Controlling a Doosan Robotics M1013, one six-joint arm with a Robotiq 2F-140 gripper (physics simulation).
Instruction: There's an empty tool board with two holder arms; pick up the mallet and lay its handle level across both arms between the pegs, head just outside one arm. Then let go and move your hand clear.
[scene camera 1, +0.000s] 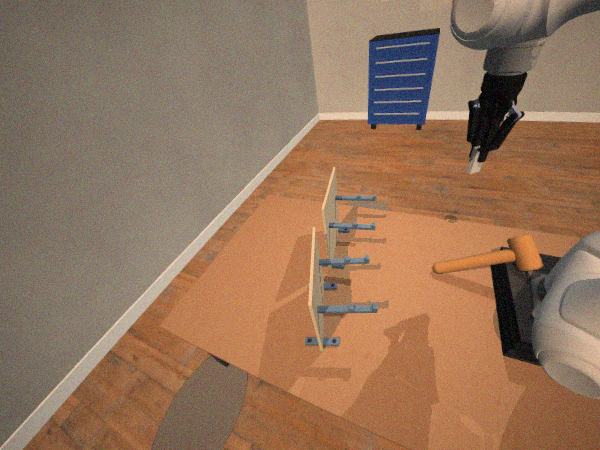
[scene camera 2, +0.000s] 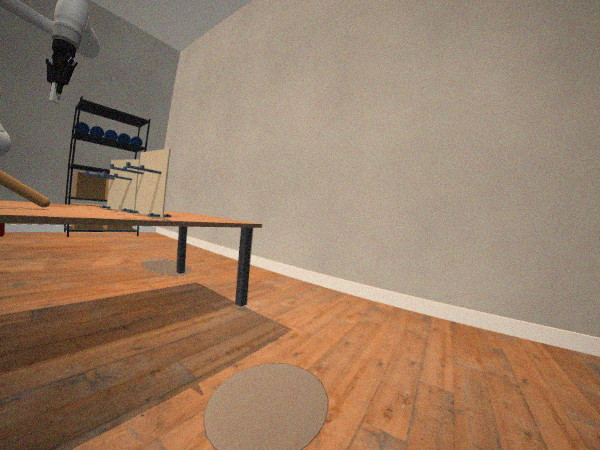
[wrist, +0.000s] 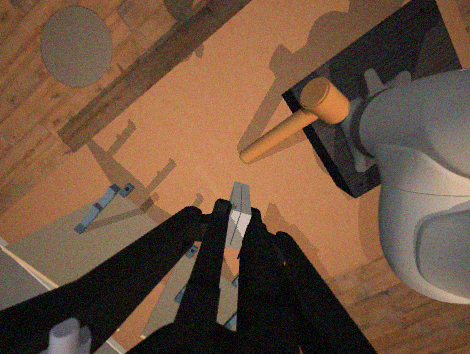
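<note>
The orange mallet (scene camera 1: 477, 261) (scene camera 2: 25, 190) (wrist: 280, 136) leans tilted. Its head (scene camera 1: 525, 252) (wrist: 326, 101) is up over the black base plate beside the robot's base, and its handle slopes down, with its end low by the table top. Two upright pale boards (scene camera 1: 316, 280) (scene camera 1: 331, 210) each carry two blue holder arms (scene camera 1: 347, 309) (scene camera 1: 345, 261) (scene camera 1: 351, 226) (scene camera 1: 356, 198) with small pegs; no mallet lies on them. My gripper (scene camera 1: 474, 165) (scene camera 2: 56, 93) (wrist: 237, 195) is shut, fingertips together, with nothing between them. It hangs high above the table, apart from mallet and boards.
The black base plate (scene camera 1: 505, 310) (wrist: 327, 162) and the white arm base (scene camera 1: 570, 310) (wrist: 420, 150) stand beside the mallet. The boards stand on the table (scene camera 1: 240, 260) (scene camera 2: 210, 220). A blue cabinet (scene camera 1: 402, 80) and a black shelf rack (scene camera 2: 114, 112) stand beyond.
</note>
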